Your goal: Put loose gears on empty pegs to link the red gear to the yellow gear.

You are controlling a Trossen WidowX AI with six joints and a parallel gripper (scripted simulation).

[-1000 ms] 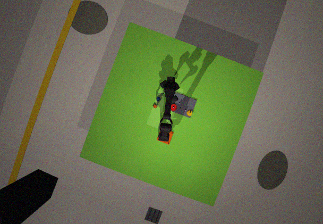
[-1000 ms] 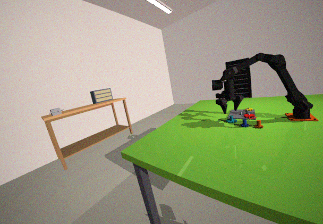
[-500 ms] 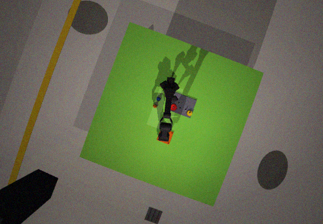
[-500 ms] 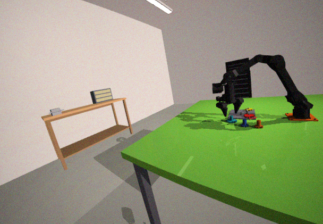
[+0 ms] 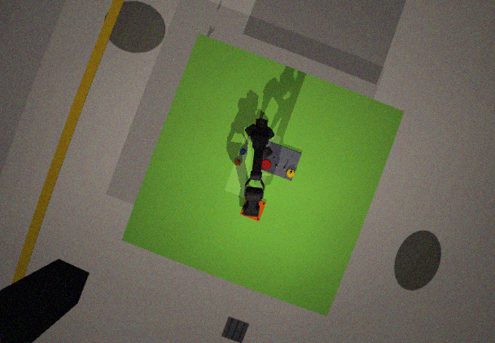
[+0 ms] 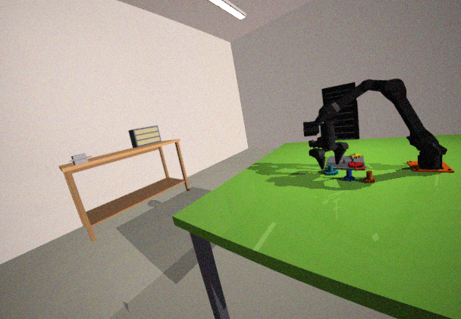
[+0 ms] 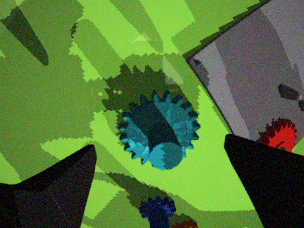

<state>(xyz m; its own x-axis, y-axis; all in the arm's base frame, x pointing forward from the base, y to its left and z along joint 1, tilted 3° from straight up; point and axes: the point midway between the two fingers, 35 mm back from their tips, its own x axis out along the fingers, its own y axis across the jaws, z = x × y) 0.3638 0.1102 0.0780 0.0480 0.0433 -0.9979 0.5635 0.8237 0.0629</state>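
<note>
Right now the red gear is 10 cm behind my gripper tip, 9 cm to the right of it and 1 cm below it. Also, from my gripper tip: teal gear: 1 cm below; orange gear: 15 cm behind, 6 cm to the left, 1 cm below; blue gear: 8 cm behind, 6 cm to the left, 1 cm below.
</note>
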